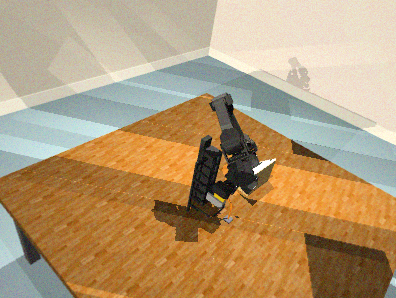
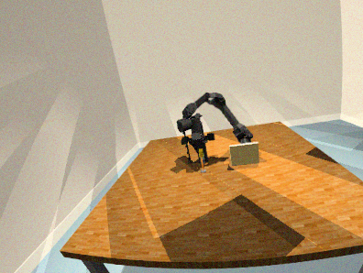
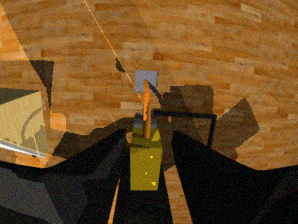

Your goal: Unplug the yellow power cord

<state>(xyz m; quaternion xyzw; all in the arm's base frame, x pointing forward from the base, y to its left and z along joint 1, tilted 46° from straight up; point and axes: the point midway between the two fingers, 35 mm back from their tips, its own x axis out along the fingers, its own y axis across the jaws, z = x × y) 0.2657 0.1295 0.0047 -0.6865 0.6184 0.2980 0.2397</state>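
Now: the yellow plug 10 mm ahead of my gripper tip, 50 mm to the right of it and 10 mm below it.
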